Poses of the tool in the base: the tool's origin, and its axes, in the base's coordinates. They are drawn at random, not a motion.
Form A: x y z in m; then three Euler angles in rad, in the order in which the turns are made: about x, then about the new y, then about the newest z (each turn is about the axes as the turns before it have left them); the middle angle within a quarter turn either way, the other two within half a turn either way.
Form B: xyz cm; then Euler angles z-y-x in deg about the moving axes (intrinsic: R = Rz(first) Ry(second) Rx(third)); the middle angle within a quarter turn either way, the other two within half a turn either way. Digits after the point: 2 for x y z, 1 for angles.
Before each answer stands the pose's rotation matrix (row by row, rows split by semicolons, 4 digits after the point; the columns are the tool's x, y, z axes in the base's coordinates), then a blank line. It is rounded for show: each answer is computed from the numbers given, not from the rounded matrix.
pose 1, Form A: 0.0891 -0.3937 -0.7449 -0.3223 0.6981 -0.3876
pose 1, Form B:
0.7092 0.2895 0.6428; -0.5470 0.8012 0.2427; -0.4447 -0.5237 0.7266

8.91 -39.37 -74.49 -37.6 26.4 -35.8
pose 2, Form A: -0.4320 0.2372 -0.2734 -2.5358 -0.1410 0.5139
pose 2, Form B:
0.8622 -0.4867 -0.1405; -0.3344 -0.7552 0.5638; -0.3805 -0.4391 -0.8139

-43.20 23.72 -27.34 -21.2 22.4 -151.7
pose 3, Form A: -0.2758 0.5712 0.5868 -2.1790 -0.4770 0.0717
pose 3, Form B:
0.8861 -0.0636 -0.4591; 0.3349 -0.5969 0.7291; -0.3205 -0.7998 -0.5076

-27.58 57.12 58.68 20.7 18.7 -122.4
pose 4, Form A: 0.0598 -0.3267 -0.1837 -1.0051 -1.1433 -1.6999
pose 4, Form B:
-0.0534 0.4111 -0.9100; -0.6305 0.6928 0.3500; 0.7744 0.5924 0.2222

5.98 -32.67 -18.37 -94.8 -50.7 69.4
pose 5, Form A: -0.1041 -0.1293 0.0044 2.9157 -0.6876 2.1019
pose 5, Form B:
-0.3914 -0.6663 -0.6347; -0.7683 0.6162 -0.1731; 0.5064 0.4199 -0.7531

-10.41 -12.93 0.44 -117.0 -30.4 150.9
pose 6, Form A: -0.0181 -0.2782 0.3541 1.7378 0.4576 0.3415
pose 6, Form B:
0.8453 -0.3004 0.4418; 0.3548 -0.3025 -0.8846; 0.3994 0.9045 -0.1491

-1.81 -27.82 35.41 22.8 -23.5 99.4
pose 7, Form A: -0.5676 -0.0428 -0.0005 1.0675 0.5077 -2.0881
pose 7, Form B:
-0.4322 0.7595 0.4862; -0.6298 0.1316 -0.7655; -0.6454 -0.6370 0.4215

-56.76 -4.28 -0.05 -124.5 40.2 -56.5
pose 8, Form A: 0.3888 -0.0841 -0.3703 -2.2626 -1.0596 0.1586
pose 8, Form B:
0.4831 -0.0773 -0.8722; 0.5625 -0.7360 0.3767; -0.6710 -0.6726 -0.3121

38.88 -8.41 -37.03 49.3 42.1 -114.9
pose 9, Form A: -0.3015 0.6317 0.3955 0.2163 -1.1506 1.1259
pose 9, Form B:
0.1756 -0.3682 -0.9130; 0.7973 0.5972 -0.0876; 0.5775 -0.7126 0.3984

-30.15 63.17 39.55 77.6 -35.3 -60.8
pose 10, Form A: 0.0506 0.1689 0.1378 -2.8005 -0.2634 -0.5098
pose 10, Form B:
0.8427 0.4712 -0.2604; 0.5359 -0.7801 0.3230; -0.0509 -0.4117 -0.9099

5.06 16.89 13.78 32.5 2.9 -155.7
